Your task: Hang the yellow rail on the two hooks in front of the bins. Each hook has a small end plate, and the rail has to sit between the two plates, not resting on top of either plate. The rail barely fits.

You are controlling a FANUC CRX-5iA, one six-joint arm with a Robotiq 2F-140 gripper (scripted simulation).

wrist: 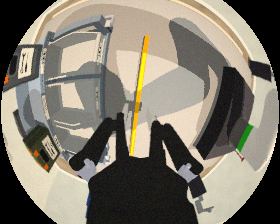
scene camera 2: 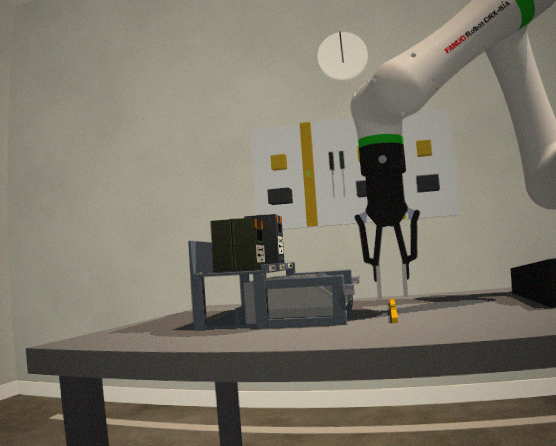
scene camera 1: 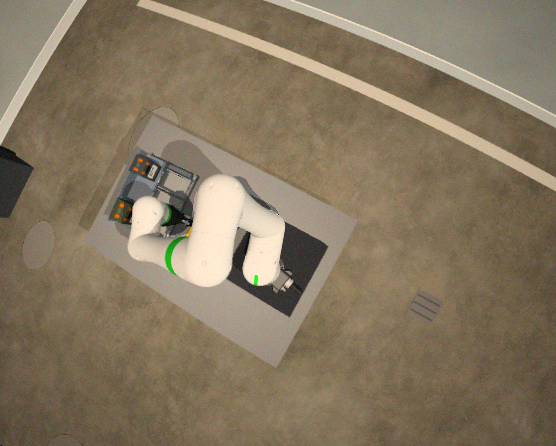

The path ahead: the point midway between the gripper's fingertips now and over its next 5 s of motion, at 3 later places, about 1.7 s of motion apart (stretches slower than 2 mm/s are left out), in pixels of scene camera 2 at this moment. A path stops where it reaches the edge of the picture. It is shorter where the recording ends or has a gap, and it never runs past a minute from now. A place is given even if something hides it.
My gripper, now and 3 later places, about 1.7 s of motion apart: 392,297; 377,282; 365,269; 351,281
